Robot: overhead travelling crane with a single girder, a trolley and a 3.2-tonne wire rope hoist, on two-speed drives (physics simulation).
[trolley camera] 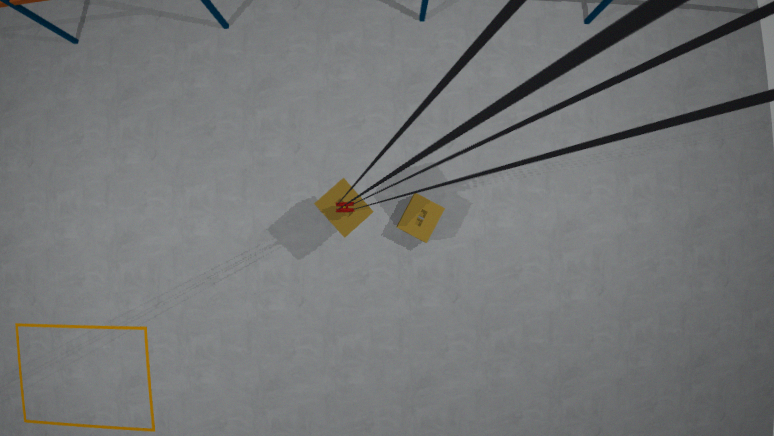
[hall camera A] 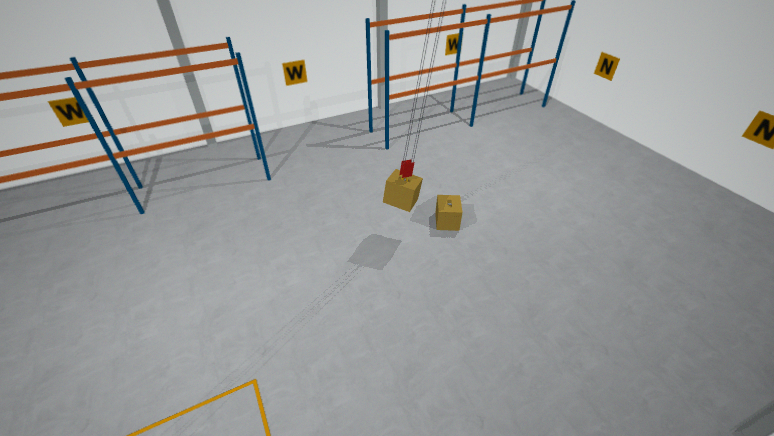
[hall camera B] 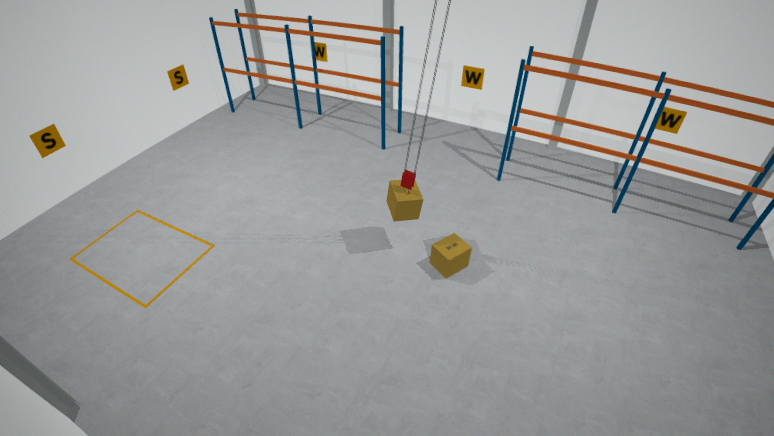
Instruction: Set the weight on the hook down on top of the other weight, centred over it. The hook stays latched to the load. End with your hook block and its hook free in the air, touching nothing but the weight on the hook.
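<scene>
My hook block (hall camera A: 406, 168) (hall camera B: 408, 179) (trolley camera: 345, 206) is red and hangs on its ropes, with its hook latched to a yellow weight (hall camera A: 401, 193) (hall camera B: 405, 205) (trolley camera: 344, 225). This weight hangs level in the air, its shadow apart from it on the floor. The other yellow weight (hall camera A: 449, 217) (hall camera B: 450, 261) (trolley camera: 425, 232) stands on the floor, with a lifting eye on top. In the trolley view the hanging weight is left of it, slightly higher in the picture, with a gap between them. The two are turned differently. They do not touch.
Two blue and orange racks stand along the W wall, one on the south side (hall camera A: 261, 146) (hall camera B: 382, 92) and one on the north side (hall camera A: 387, 89) (hall camera B: 514, 108). A yellow rectangle outline (hall camera A: 189, 408) (hall camera B: 175, 228) (trolley camera: 81, 326) is marked on the floor, away from both weights.
</scene>
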